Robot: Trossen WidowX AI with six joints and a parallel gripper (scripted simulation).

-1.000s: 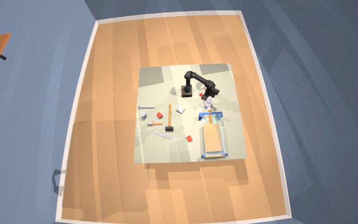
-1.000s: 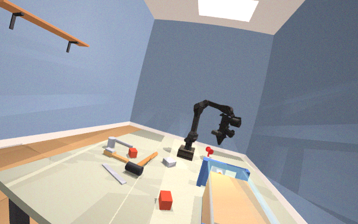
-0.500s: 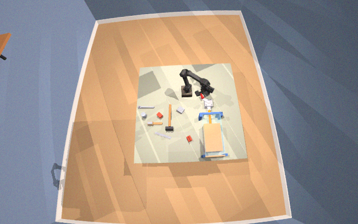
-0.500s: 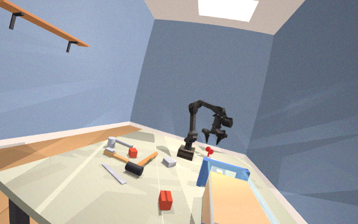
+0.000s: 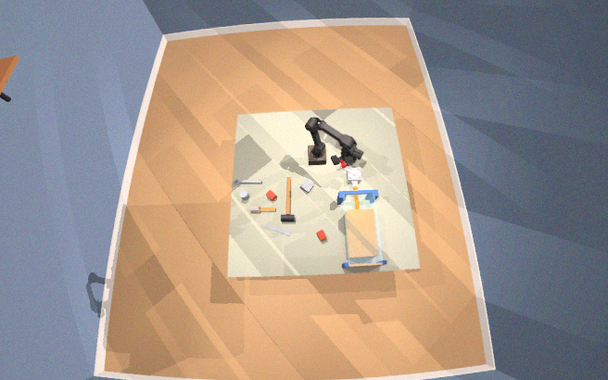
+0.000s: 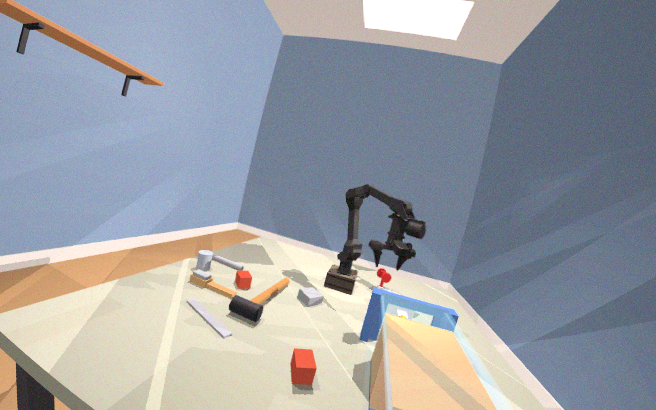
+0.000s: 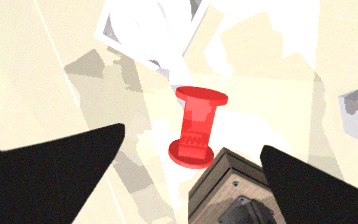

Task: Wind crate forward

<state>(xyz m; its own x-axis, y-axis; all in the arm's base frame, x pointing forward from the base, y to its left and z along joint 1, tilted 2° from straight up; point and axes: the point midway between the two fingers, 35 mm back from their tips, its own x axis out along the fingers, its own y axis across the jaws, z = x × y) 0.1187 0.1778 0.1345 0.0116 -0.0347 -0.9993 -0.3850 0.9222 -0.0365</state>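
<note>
Now: the red knob 4 cm below my gripper tip. From my gripper tip the other things lie so: blue steel frame (21 cm ahead, 8 cm to the left, 7 cm below); white hand winch (4 cm ahead, 7 cm to the left, 15 cm below); crank arm (2 cm ahead, 3 cm to the left, 7 cm below).
</note>
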